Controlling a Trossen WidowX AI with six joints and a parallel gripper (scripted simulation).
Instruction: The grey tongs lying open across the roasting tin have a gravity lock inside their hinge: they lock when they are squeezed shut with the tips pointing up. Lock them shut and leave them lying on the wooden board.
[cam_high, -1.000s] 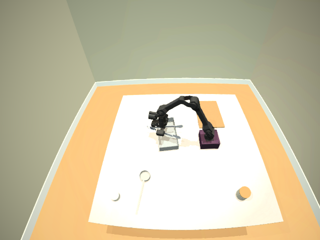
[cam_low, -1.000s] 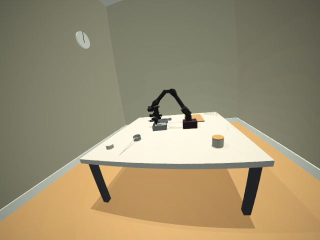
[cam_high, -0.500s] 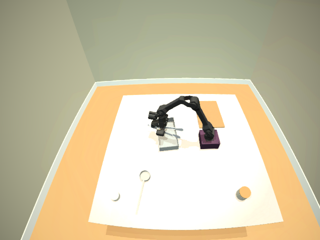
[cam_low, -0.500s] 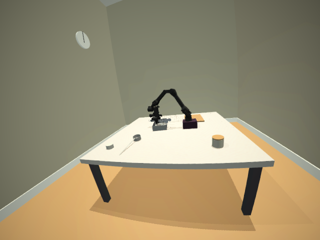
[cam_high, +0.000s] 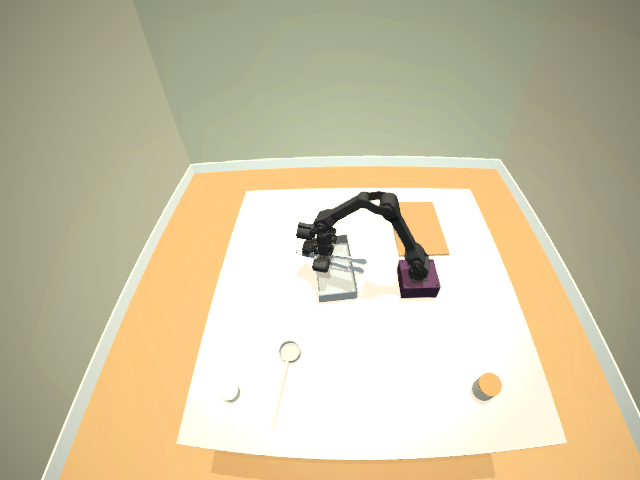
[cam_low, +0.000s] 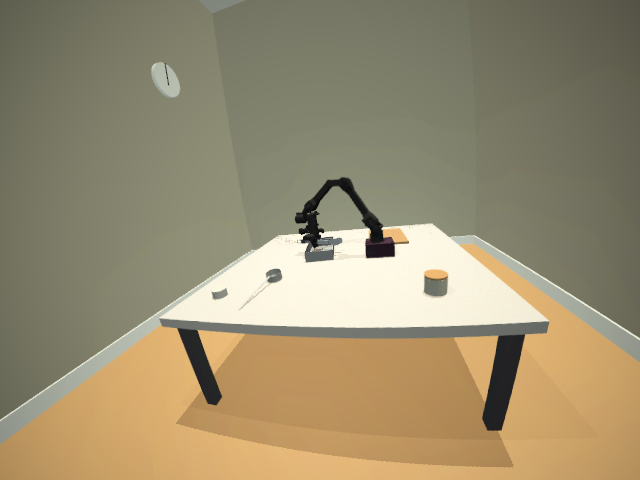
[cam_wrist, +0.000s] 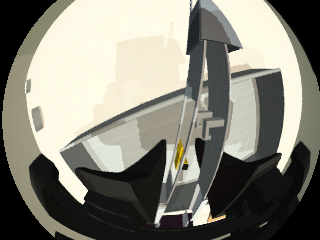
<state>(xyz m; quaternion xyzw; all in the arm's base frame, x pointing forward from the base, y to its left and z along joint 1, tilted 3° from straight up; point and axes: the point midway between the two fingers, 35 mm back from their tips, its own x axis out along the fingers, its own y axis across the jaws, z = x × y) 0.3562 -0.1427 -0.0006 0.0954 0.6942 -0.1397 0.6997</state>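
The grey roasting tin lies 3 cm behind my gripper tip and 2 cm to the left of it. From my gripper tip the other things lie so: white dish 50 cm to the left, 39 cm ahead, 1 cm below; then cork-lidded jar 61 cm to the left, 48 cm behind; then wooden board 47 cm behind, 18 cm to the right, 2 cm below.
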